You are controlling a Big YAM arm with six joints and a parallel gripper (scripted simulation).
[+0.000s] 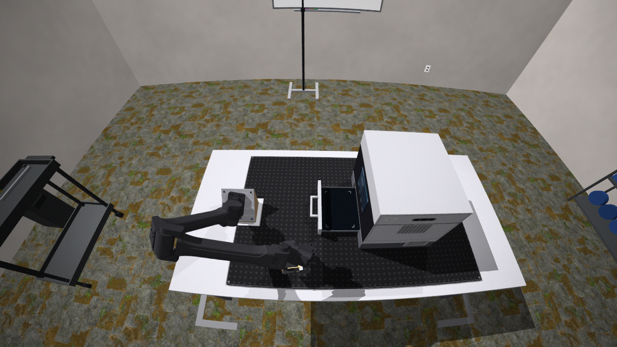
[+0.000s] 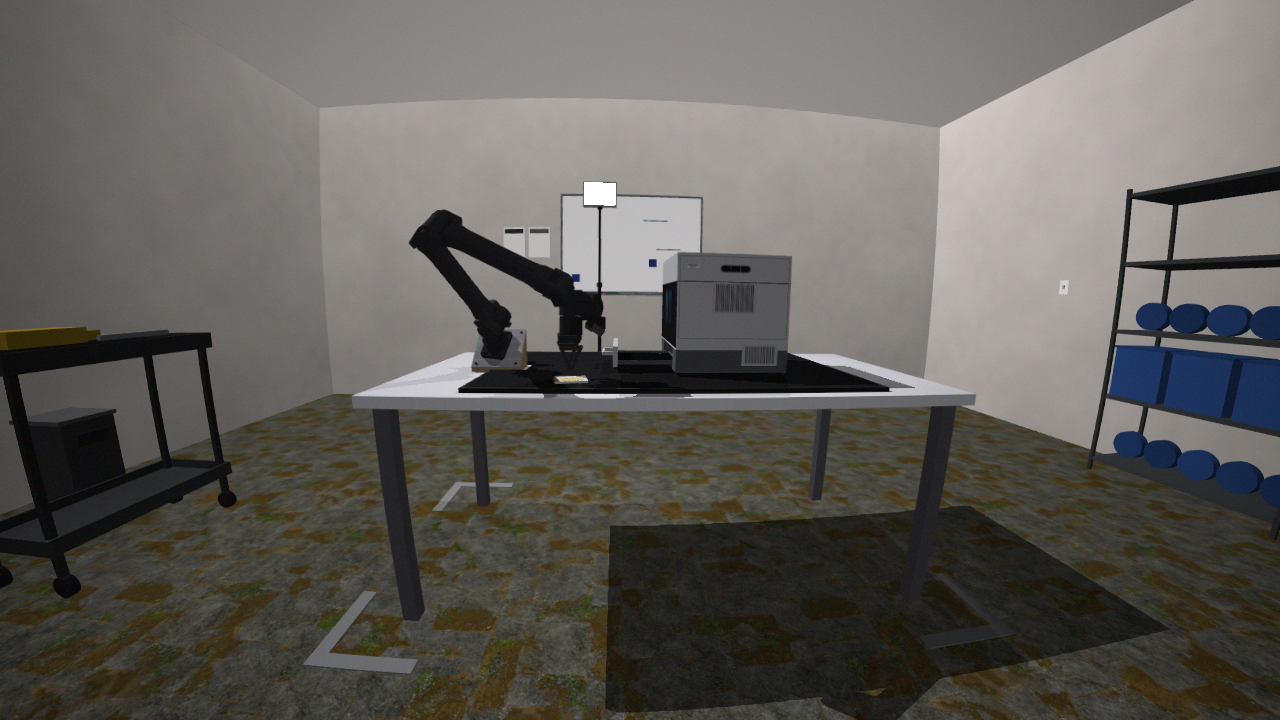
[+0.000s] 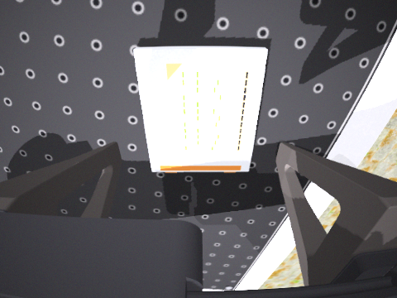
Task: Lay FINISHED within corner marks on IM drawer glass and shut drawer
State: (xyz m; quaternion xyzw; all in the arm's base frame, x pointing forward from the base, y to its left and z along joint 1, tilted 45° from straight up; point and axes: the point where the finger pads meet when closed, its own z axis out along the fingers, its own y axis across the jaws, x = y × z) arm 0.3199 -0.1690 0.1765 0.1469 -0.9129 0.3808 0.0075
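Now: the finished cassette 40 mm below my hand. Also, from my hand: imager drawer (220 mm ahead, 300 mm to the left, 10 mm below).
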